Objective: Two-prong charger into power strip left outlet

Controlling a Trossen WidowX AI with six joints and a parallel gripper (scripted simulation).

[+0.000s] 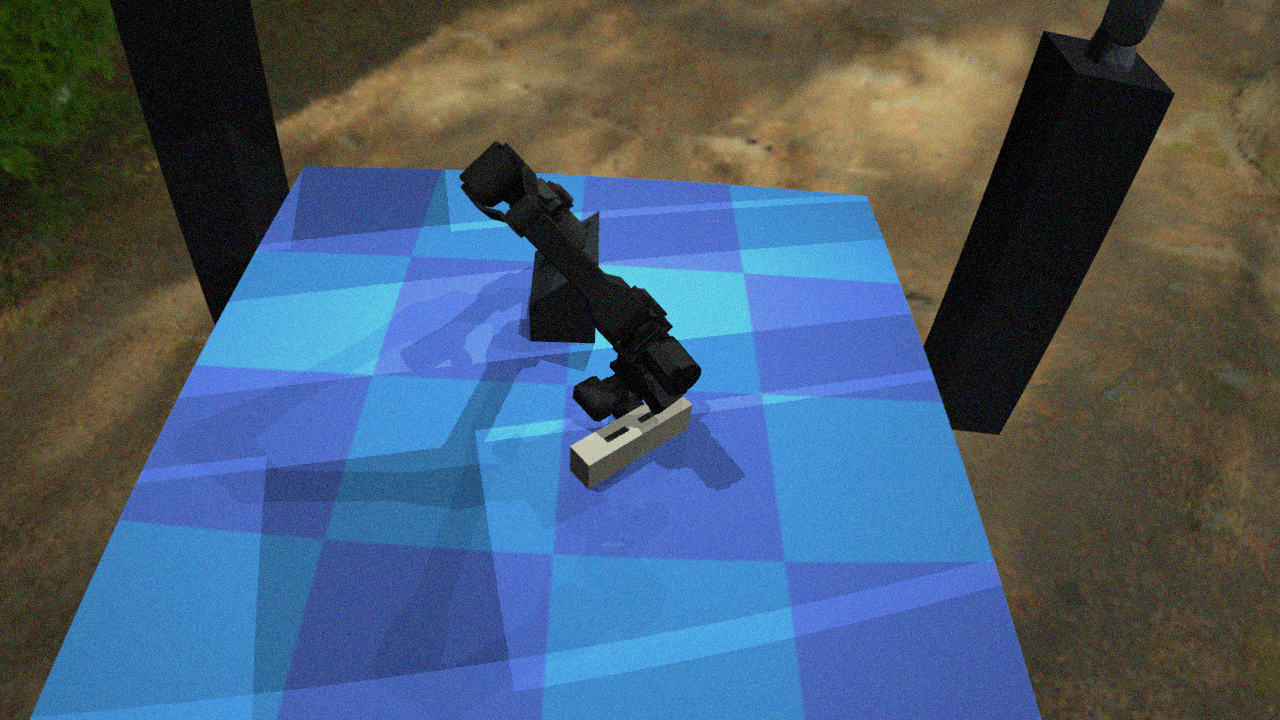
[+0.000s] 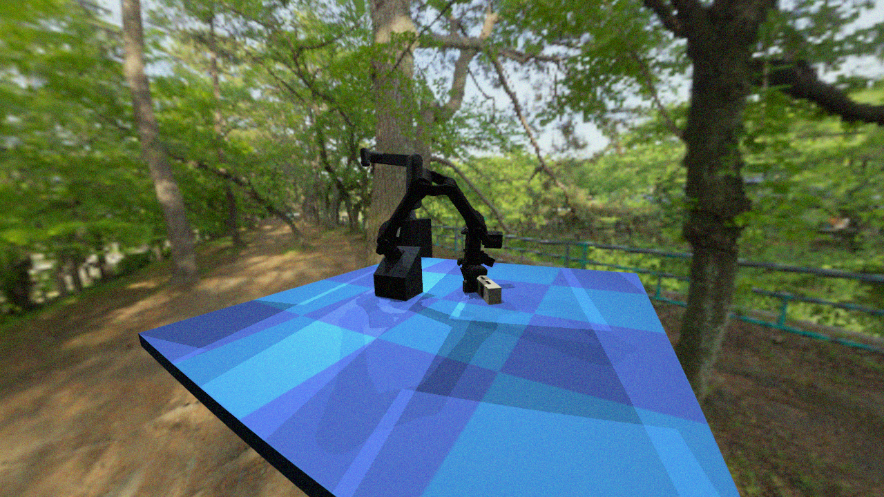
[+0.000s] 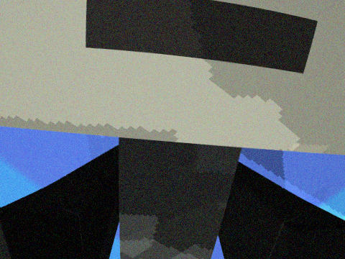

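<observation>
The black two-prong charger is 10 mm to the left of my gripper tip, 10 mm ahead of it and 10 mm above it.
</observation>
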